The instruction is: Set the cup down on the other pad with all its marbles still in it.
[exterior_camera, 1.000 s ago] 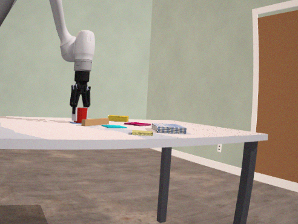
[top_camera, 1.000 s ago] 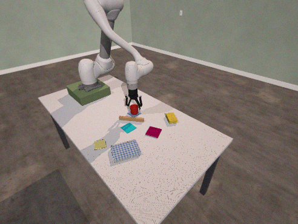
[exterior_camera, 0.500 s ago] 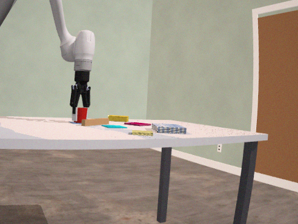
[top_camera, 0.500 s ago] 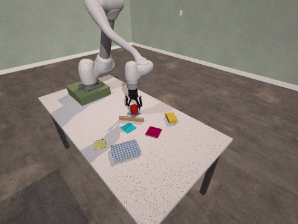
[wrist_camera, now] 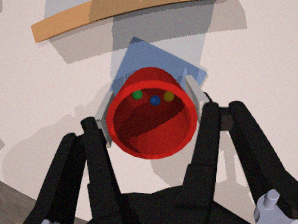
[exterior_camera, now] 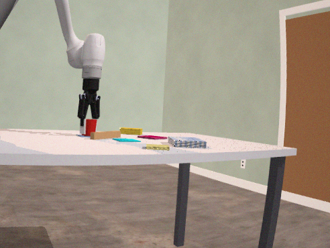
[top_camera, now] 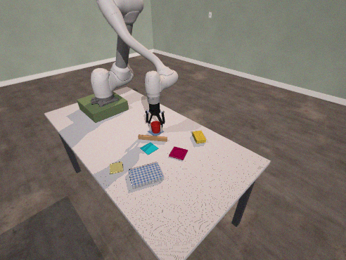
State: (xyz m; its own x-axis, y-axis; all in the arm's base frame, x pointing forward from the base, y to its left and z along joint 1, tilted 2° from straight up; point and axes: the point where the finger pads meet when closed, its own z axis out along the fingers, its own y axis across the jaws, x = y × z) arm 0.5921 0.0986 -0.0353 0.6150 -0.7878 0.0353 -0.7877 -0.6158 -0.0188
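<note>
My gripper is now 20 mm above the red cup. From my hand the other things lie so: wooden rail (60 mm ahead, 80 mm to the right, 30 mm below); then blue marble (10 mm behind, 20 mm below); then teal pad (120 mm ahead, 160 mm to the right, 50 mm below).
</note>
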